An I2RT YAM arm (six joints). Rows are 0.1 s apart.
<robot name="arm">
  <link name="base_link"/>
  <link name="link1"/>
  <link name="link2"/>
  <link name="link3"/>
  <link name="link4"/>
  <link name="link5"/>
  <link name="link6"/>
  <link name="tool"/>
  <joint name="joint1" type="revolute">
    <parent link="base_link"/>
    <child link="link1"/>
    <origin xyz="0 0 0.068" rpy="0 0 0"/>
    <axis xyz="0 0 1"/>
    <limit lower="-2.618" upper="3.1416"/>
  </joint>
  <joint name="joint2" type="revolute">
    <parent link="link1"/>
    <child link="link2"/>
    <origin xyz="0.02 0.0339 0.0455" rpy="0 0 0"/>
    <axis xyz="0 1 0"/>
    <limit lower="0" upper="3.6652"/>
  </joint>
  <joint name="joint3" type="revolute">
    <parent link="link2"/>
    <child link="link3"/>
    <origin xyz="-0.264 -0.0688 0" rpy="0 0 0"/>
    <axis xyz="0 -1 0"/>
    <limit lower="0" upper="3.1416"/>
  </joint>
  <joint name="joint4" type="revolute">
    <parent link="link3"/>
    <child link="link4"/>
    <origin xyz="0.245 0.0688 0.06" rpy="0 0 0"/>
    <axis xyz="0 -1 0"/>
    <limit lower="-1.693" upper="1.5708"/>
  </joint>
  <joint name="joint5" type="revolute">
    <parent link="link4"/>
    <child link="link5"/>
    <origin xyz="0.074 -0.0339 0.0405" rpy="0 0 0"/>
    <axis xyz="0 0 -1"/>
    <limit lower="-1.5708" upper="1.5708"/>
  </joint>
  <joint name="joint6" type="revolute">
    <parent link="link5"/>
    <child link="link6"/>
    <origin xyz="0.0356 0 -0.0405" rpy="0 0 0"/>
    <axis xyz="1 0 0"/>
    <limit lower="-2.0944" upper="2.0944"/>
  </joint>
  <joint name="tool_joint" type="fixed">
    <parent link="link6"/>
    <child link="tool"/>
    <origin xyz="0 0 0" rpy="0 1.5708 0"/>
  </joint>
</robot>
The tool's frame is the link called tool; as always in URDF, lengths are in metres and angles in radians.
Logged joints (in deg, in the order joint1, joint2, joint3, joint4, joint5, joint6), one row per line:
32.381, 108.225, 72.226, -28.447, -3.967, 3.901
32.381, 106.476, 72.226, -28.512, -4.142, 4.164
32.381, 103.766, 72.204, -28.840, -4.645, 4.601
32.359, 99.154, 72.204, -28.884, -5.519, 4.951
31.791, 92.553, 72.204, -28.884, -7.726, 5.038
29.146, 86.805, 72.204, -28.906, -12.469, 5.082
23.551, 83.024, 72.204, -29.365, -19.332, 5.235
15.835, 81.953, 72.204, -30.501, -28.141, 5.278
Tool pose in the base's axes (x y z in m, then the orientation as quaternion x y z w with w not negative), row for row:
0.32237, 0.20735, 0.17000, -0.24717, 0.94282, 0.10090, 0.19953
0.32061, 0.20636, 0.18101, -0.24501, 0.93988, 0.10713, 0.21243
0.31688, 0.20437, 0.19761, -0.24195, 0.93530, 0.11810, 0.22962
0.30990, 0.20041, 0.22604, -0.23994, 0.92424, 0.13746, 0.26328
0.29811, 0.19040, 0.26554, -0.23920, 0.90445, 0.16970, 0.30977
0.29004, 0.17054, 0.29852, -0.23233, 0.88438, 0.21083, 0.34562
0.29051, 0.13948, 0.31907, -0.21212, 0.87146, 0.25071, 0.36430
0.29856, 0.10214, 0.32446, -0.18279, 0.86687, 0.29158, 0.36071
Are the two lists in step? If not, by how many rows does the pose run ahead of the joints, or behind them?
They are in step.
